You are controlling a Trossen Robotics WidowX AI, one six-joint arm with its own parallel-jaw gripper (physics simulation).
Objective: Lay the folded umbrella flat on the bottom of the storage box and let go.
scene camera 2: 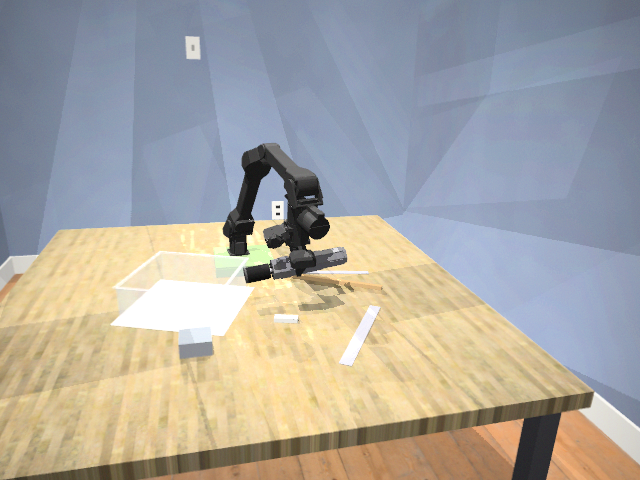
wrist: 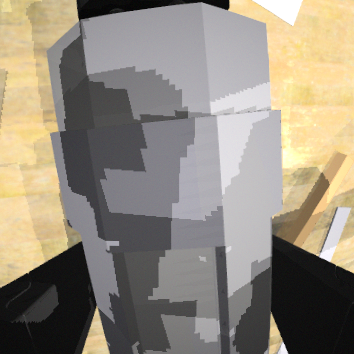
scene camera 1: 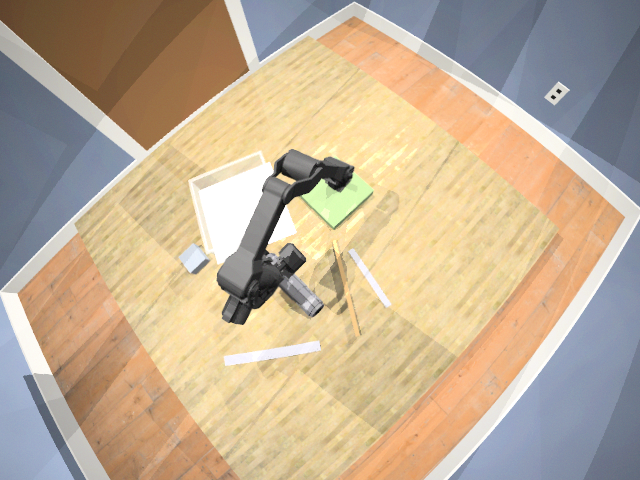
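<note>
The folded umbrella is a thick grey, faceted roll with a black handle, which points left in scene camera 2. My gripper is shut on its grey body, one black finger on each side in the wrist view. The umbrella hangs above the table, roughly level, with a shadow below. The storage box has see-through walls and a white bottom. It stands to the left of the gripper in scene camera 2; the handle end overlaps its right edge in that view. The arm hides part of the box in scene camera 1.
The arm's base stands by a green slab. A grey-blue block is beside the box. A wooden stick and two white strips lie on the table. A small white piece lies near the box.
</note>
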